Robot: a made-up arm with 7 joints.
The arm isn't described. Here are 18 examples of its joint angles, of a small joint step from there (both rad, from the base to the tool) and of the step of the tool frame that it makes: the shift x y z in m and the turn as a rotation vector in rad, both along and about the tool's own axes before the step.
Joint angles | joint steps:
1: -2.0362 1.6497 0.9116 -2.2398 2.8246 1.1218 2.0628 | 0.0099 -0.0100 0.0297 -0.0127 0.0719 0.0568 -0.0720
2: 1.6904 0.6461 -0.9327 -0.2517 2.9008 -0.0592 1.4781 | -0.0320 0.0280 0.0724 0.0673 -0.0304 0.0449 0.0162
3: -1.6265 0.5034 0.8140 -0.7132 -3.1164 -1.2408 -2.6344 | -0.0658 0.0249 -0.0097 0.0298 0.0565 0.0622 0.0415
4: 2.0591 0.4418 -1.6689 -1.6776 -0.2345 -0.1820 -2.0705 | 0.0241 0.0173 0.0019 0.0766 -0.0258 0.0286 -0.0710
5: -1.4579 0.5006 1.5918 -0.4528 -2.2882 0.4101 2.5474 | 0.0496 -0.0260 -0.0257 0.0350 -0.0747 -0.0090 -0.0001
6: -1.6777 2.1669 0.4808 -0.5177 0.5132 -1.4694 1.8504 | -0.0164 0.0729 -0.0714 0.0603 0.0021 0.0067 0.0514
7: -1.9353 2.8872 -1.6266 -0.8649 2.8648 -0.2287 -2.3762 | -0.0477 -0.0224 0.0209 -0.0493 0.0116 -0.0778 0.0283
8: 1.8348 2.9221 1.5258 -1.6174 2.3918 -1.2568 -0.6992 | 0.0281 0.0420 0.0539 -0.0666 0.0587 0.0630 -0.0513
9: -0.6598 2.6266 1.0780 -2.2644 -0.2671 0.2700 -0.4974 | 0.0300 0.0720 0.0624 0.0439 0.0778 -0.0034 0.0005
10: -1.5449 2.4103 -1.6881 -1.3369 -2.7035 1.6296 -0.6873 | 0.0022 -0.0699 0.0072 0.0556 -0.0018 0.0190 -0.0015
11: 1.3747 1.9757 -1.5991 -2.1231 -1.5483 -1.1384 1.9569 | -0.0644 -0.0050 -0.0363 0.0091 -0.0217 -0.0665 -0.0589
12: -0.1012 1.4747 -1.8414 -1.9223 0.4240 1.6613 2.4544 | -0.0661 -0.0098 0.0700 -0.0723 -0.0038 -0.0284 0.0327
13: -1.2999 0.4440 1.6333 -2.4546 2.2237 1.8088 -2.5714 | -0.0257 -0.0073 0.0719 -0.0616 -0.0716 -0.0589 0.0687
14: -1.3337 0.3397 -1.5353 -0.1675 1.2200 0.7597 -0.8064 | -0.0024 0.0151 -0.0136 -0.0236 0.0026 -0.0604 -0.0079
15: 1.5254 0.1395 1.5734 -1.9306 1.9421 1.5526 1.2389 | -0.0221 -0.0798 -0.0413 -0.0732 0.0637 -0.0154 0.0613
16: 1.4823 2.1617 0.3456 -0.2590 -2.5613 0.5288 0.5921 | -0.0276 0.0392 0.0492 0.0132 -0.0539 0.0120 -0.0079
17: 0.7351 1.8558 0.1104 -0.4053 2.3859 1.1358 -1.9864 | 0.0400 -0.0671 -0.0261 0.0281 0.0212 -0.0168 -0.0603
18: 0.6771 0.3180 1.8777 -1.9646 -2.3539 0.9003 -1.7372 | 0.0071 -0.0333 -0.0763 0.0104 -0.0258 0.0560 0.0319
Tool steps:
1: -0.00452 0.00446 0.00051 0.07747 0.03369 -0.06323
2: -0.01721 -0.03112 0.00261 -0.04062 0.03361 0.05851
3: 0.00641 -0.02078 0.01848 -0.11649 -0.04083 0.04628
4: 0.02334 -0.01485 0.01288 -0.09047 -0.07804 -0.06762
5: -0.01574 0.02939 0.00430 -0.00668 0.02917 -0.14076
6: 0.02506 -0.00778 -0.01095 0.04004 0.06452 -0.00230
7: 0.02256 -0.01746 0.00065 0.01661 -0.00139 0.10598
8: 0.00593 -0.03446 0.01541 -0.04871 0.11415 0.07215
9: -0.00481 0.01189 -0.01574 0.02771 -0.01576 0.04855
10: 0.01249 0.01031 -0.01051 -0.01493 0.03246 -0.00172
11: 0.00023 0.00459 0.00742 -0.02702 0.04458 -0.06856
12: 0.02332 -0.02242 0.04210 -0.14688 0.06380 0.10685
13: 0.01490 0.02069 0.00282 -0.05993 0.14080 0.01431
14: -0.00042 0.00112 0.00036 0.04725 -0.04272 -0.02160
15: -0.00301 0.01876 -0.01819 -0.01726 0.10177 0.08308
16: -0.02285 -0.01195 -0.00634 -0.02034 0.05809 -0.02563
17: -0.03325 -0.02731 -0.01472 -0.03446 0.04060 0.01454
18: -0.00958 0.00567 0.02425 0.02235 0.02850 0.04585
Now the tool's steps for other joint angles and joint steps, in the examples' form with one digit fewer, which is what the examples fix.
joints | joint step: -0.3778 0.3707 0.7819 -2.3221 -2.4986 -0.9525 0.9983 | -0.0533 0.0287 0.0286 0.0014 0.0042 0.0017 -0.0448
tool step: -0.0099 0.0147 0.0032 0.0564 0.0372 -0.0519
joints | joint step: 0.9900 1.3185 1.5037 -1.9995 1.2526 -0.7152 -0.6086 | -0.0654 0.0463 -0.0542 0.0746 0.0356 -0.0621 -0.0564
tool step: -0.0155 0.0004 -0.0025 0.0910 -0.0154 -0.0280
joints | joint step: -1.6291 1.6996 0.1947 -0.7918 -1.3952 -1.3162 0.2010 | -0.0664 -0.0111 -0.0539 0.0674 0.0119 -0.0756 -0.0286
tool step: -0.0020 -0.0152 -0.0015 0.0038 -0.0699 0.0305
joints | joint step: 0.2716 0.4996 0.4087 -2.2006 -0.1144 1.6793 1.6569 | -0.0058 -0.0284 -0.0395 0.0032 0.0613 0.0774 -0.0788
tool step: -0.0139 0.0027 -0.0003 0.0895 0.0997 -0.1095
